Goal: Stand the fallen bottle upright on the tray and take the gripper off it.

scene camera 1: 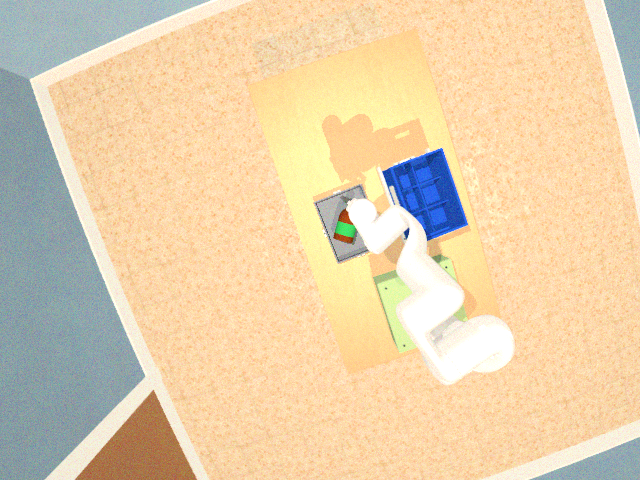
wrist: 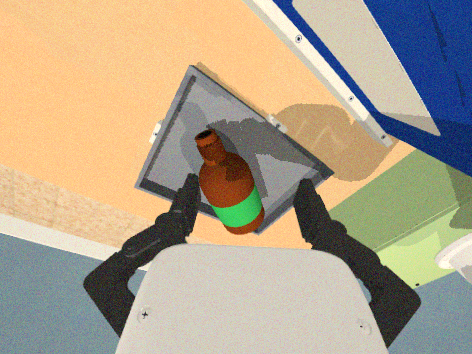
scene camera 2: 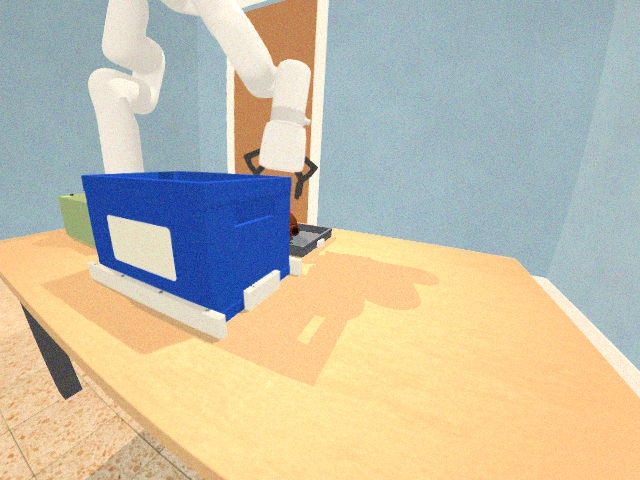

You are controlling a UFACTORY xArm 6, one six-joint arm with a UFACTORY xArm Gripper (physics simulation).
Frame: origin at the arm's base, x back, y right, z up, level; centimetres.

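Seen in the pictures: gripper, between the fingertips: [wrist: 247, 188]; arm's base, origin of its link: [wrist: 471, 245].
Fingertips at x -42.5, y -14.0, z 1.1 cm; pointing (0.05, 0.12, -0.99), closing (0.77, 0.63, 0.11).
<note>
Offsets run from my fingertips to a thing's top centre. Level surfaces: height alone.
The brown bottle @(dy -5.3, dx +2.3, dz -4.2 cm) [scene camera 1: 345, 227] [scene camera 2: 293, 226] [wrist: 227, 182] with a green label lies on its side in the grey tray @(dy -5.1, dx +3.9, dz -9.5 cm) [scene camera 1: 327, 209] [scene camera 2: 316, 238] [wrist: 172, 152]. In the wrist view its neck points up and slightly left, and its base points toward the gripper body. My gripper [wrist: 247, 188] is open and empty, above the tray. In the wrist view its fingers appear on either side of the bottle, apart from it. In scene camera 2 the gripper hangs above the bottle, and the blue crate hides part of the bottle and tray. In scene camera 1 the arm covers the tray's right side.
A tall blue crate @(dy +22.2, dx +1.1, dz +5.4 cm) [scene camera 1: 453, 191] [scene camera 2: 193, 232] [wrist: 445, 75] with inner dividers stands beside the tray, with white strips around its foot. A green box [scene camera 1: 388, 302] [scene camera 2: 77, 222] [wrist: 382, 207] stands by the arm's base. The wooden table @(dz -12.1 cm) [scene camera 1: 361, 87] [scene camera 2: 413, 361] carries them.
</note>
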